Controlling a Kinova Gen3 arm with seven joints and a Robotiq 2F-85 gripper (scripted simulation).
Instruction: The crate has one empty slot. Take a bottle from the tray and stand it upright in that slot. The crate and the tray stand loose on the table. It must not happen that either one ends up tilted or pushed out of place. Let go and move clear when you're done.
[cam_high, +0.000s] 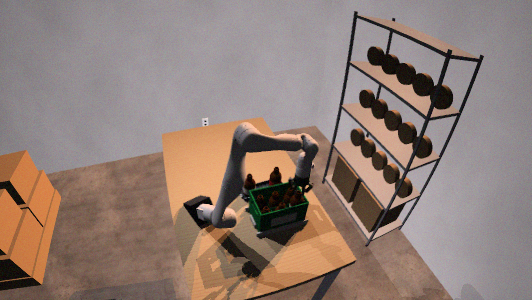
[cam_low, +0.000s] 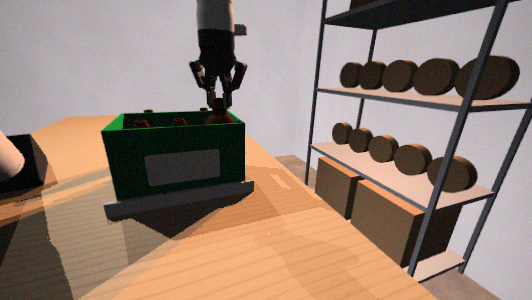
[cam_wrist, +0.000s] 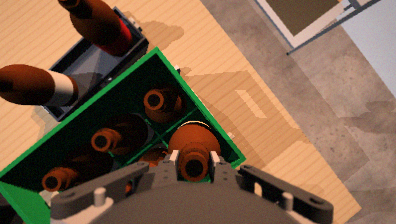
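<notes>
The brown bottle is 70 mm below my hand. Also, from my hand: green crate 140 mm below, 80 mm behind, 60 mm to the left; then dark tray 290 mm to the left, 210 mm below, 40 mm behind.
</notes>
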